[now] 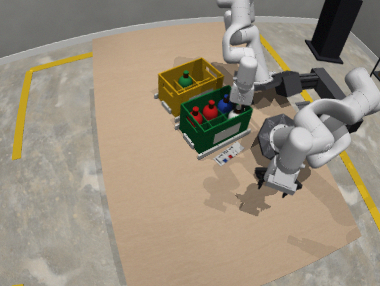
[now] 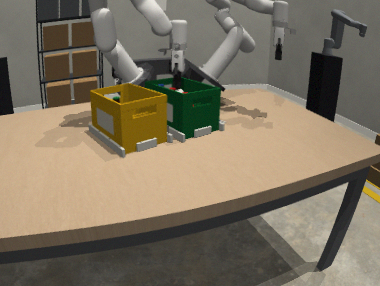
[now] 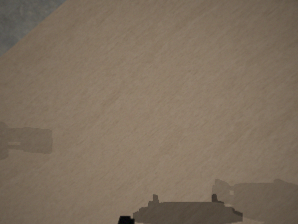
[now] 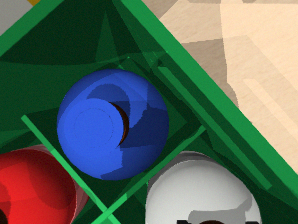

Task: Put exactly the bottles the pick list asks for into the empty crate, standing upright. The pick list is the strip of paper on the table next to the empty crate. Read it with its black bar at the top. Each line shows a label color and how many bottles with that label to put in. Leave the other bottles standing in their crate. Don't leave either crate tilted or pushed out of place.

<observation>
green crate: image 1; image 2 181, 115; image 4; not seen in image 3 (out of frame)
same spot on green crate: (image 4: 52, 52) = (image 1: 221, 93)
</observation>
